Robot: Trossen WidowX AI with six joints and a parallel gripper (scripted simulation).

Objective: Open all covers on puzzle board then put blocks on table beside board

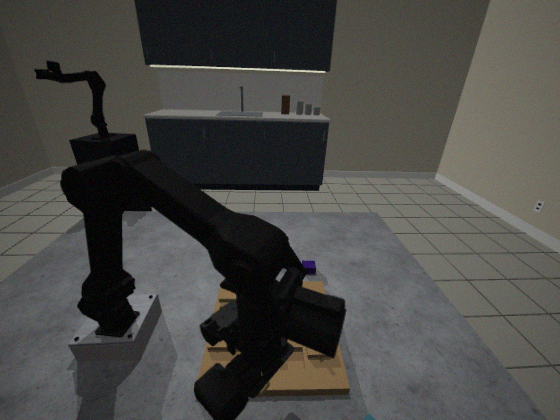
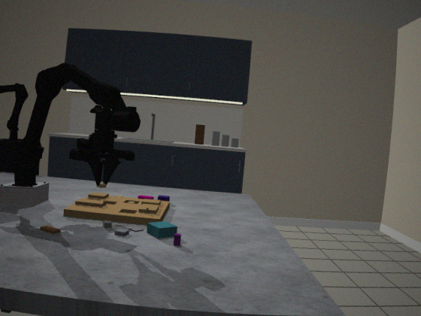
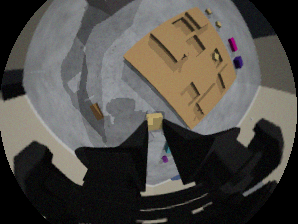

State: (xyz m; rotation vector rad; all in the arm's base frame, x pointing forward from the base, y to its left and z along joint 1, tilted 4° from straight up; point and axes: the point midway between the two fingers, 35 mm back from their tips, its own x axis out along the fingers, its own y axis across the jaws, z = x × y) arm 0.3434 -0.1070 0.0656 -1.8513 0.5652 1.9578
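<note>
Now: the tan puzzle board 20 mm behind my gripper tip, 210 mm to the left of it and 90 mm below it. The rest, counted from my gripper tip: teal block: 190 mm ahead, 20 mm to the right, 100 mm below; then orange block: 70 mm behind, 140 mm to the right, 110 mm below; then small purple cylinder: 250 mm ahead, 90 mm to the right, 100 mm below.
</note>
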